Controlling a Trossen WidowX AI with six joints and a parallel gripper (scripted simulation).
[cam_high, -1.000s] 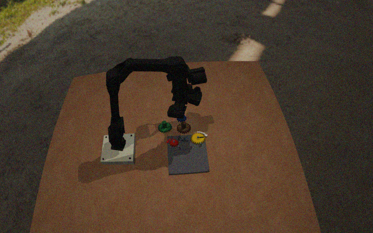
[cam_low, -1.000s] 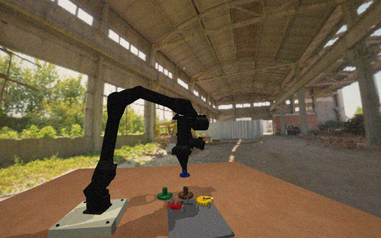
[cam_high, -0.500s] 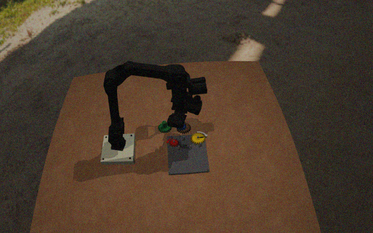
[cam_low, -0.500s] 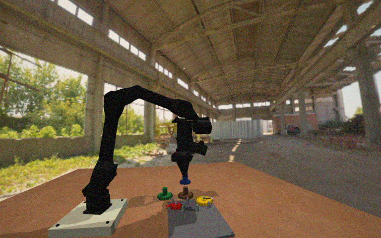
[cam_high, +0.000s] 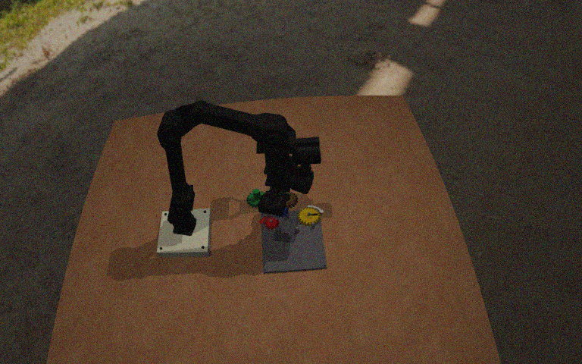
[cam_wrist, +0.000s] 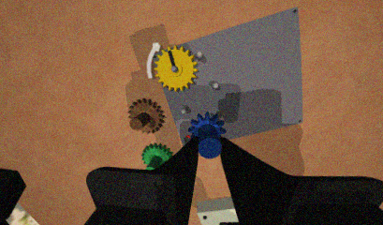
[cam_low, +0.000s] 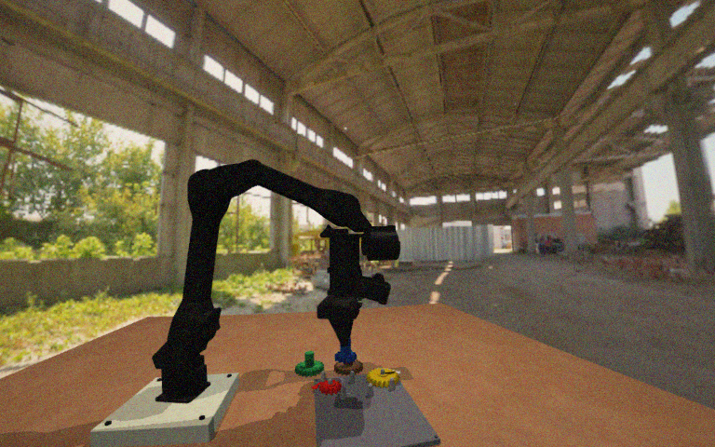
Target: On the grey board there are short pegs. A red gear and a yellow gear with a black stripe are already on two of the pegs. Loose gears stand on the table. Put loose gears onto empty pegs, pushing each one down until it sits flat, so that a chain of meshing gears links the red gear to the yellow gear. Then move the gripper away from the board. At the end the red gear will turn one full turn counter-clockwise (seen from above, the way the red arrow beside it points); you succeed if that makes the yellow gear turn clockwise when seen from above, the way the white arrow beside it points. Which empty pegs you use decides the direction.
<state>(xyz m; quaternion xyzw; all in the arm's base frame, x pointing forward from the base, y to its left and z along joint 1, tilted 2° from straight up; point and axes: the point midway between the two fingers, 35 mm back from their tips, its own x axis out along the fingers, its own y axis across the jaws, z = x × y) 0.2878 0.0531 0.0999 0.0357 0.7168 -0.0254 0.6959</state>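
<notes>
The red gear is 8 cm below my gripper tip and 3 cm behind it. Also, from my gripper tip: blue gear (1 cm below); then yellow gear (8 cm below, 7 cm ahead, 4 cm to the left); then red arrow (9 cm below, 5 cm behind, 2 cm to the left).
</notes>
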